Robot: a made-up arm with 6 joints.
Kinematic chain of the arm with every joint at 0, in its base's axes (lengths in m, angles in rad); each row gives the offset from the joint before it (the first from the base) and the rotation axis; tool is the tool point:
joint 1: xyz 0 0 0.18 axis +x
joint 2: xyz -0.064 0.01 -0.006 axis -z
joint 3: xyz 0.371 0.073 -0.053 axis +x
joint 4: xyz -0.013 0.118 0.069 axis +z
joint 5: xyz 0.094 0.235 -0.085 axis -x
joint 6: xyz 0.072 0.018 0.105 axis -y
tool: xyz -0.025 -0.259 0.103
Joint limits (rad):
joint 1: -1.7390..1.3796
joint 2: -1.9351..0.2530
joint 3: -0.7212..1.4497
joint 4: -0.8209..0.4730
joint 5: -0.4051..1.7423
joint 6: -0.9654..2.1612
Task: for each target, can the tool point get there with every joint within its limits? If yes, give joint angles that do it. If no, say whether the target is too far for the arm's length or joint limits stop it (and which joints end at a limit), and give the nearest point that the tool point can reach.
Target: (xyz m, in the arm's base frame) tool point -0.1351 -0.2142 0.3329
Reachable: no: joint limits stop it (at a limit: joint 1, joint 2, joint 4) | nearest point -0.1892 -0.2914 0.5386 | short by 0.226 m
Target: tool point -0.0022 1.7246 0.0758
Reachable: no: too far | nearest point -0.0297 0.9617 0.1219 | short by 0.765 m
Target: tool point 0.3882 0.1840 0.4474
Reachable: yes | joints 0.7004 -0.3082 -0.1395 -0.1438 -0.1576 -0.2925
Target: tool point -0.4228 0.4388 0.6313
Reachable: yes | joints 0.7286 -1.4097 -0.5542 -0.5036 0.8840 0.4657
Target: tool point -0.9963 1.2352 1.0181
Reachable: no: too far | nearest point -0.5718 0.6766 0.6391 | short by 0.797 m
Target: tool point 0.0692 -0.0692 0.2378
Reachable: no: joint limits stop it (at a limit: joint 2, joint 3, joint 4) | nearest point 0.3049 -0.0684 0.2371 | short by 0.236 m
